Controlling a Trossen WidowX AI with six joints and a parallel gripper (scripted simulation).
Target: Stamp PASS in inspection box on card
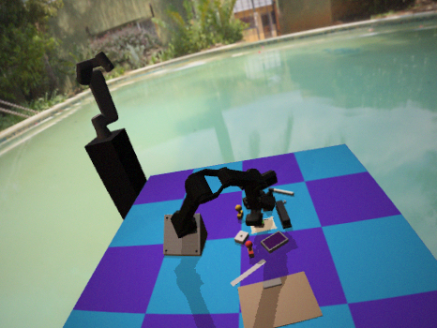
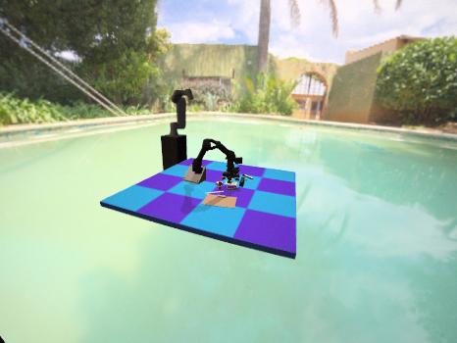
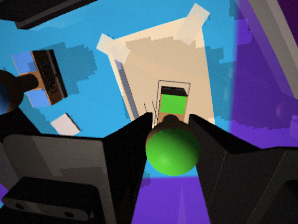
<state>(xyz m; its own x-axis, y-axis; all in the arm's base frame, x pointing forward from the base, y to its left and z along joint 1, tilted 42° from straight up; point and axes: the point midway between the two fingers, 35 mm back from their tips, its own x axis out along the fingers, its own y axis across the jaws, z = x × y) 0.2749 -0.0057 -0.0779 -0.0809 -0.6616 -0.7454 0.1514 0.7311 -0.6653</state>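
My gripper tip is 1 cm short of the cream card and 2 cm above it. Also, from my gripper tip: white block (8 cm behind, 6 cm to the right, 1 cm below); green-knobbed stamp (right at my gripper tip); blue-knobbed stamp (4 cm ahead, 10 cm to the left).
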